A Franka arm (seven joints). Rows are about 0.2 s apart.
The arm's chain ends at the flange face. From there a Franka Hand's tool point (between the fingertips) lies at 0.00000 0.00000 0.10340 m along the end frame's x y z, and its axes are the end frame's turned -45 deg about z.
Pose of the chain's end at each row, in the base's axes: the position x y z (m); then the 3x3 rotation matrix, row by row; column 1 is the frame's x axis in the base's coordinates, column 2 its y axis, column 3 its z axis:
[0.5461 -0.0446 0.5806], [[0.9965 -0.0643 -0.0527], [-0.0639 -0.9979 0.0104], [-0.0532 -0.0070 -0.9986]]
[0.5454 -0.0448 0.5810], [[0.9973 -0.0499 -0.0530], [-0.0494 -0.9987 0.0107], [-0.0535 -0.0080 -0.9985]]
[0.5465 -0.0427 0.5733], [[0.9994 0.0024 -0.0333], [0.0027 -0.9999 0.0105], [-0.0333 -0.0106 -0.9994]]
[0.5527 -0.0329 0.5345], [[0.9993 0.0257 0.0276], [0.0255 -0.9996 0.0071], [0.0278 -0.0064 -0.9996]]
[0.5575 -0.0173 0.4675], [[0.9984 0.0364 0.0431], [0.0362 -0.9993 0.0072], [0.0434 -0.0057 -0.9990]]
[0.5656 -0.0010 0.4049], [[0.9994 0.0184 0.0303], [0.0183 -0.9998 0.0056], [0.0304 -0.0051 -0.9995]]
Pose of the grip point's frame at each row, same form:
[0.5407 -0.0435 0.4773], [[0.7501 0.6592 -0.0527], [0.6604 -0.7508 0.0104], [-0.0327 -0.0426 -0.9986]]
[0.5399 -0.0437 0.4778], [[0.7405 0.6699 -0.0530], [0.6713 -0.7411 0.0107], [-0.0322 -0.0435 -0.9985]]
[0.5431 -0.0416 0.4700], [[0.7050 0.7084 -0.0333], [0.7089 -0.7051 0.0105], [-0.0161 -0.0310 -0.9994]]
[0.5556 -0.0322 0.4311], [[0.6884 0.7248 0.0276], [0.7249 -0.6888 0.0071], [0.0242 0.0151 -0.9996]]
[0.5620 -0.0166 0.3642], [[0.6802 0.7317 0.0431], [0.7322 -0.6810 0.0072], [0.0347 0.0267 -0.9990]]
[0.5687 -0.0004 0.3016], [[0.6937 0.7197 0.0303], [0.7199 -0.6940 0.0056], [0.0251 0.0179 -0.9995]]

